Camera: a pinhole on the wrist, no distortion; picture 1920 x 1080 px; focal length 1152.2 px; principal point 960.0 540.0 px. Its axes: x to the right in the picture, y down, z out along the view. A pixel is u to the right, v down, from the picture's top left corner.
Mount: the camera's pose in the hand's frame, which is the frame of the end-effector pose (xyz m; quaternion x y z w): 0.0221 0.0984 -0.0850 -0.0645 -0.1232 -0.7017 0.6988
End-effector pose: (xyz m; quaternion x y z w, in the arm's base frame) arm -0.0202 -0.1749 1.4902 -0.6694 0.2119 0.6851 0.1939
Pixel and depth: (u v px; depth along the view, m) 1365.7 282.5 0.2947
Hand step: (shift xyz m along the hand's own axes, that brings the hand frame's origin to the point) -0.0692 0.0753 0.2201
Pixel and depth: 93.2 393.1 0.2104
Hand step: -0.0194 0.3063 0.0735
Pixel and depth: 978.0 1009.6 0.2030
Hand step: 0.0879 0.1493 0.1178
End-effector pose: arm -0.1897 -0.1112 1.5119 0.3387 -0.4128 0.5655 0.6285
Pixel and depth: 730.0 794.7 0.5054
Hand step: 0.0937 0.3294 0.3836
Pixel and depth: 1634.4 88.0 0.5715
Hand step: -0.2530 -0.0756 0.5337
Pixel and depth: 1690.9 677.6 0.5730
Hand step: 0.0380 -0.1011 0.5670
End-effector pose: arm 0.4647 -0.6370 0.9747 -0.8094 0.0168 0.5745 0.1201
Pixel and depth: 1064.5 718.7 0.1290
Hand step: 0.0313 0.1212 0.0437
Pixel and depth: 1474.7 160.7 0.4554
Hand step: -0.1676 0.0209 0.3938
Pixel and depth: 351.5 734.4 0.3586
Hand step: 0.0560 0.3759 0.2150
